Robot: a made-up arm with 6 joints.
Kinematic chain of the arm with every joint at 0, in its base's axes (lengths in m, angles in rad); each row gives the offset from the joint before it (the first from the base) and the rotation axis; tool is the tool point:
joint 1: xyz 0 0.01 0.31 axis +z
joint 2: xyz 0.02 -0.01 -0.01 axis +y
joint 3: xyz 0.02 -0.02 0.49 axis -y
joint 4: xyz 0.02 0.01 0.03 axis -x
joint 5: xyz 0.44 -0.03 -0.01 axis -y
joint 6: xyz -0.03 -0.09 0 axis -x
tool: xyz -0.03 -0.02 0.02
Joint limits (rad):
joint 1: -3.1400..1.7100
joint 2: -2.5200..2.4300
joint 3: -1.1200..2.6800
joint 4: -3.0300..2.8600
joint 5: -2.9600..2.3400
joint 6: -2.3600..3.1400
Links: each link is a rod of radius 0.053 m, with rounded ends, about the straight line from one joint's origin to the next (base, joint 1, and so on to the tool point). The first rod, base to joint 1, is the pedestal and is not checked.
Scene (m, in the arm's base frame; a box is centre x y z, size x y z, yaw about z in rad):
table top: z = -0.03
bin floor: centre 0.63 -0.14 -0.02 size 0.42 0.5 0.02 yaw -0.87
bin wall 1: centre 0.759 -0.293 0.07 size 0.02 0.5 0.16 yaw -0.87
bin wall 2: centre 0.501 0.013 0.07 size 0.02 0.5 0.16 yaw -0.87
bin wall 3: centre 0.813 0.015 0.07 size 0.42 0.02 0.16 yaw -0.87
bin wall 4: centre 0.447 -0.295 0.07 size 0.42 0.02 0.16 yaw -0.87
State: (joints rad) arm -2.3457 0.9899 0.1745 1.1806 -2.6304 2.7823
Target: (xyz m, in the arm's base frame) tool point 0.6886 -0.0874 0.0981
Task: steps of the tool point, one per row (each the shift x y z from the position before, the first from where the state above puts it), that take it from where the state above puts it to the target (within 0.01 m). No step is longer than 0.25 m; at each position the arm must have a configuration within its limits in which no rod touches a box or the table.
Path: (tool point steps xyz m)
1: 0.2020 -0.1349 0.0017
2: 0.2268 -0.0711 0.0015
3: 0.2322 -0.0042 0.0014
4: 0.2183 0.0602 0.0012
5: 0.1871 0.1163 0.0011
6: 0.1421 0.1600 0.0011
7: 0.0878 0.1878 0.0009
8: 0.0293 0.1983 0.0009
9: 0.0062 -0.0010 -0.0906
10: -0.0062 0.0010 -0.0925

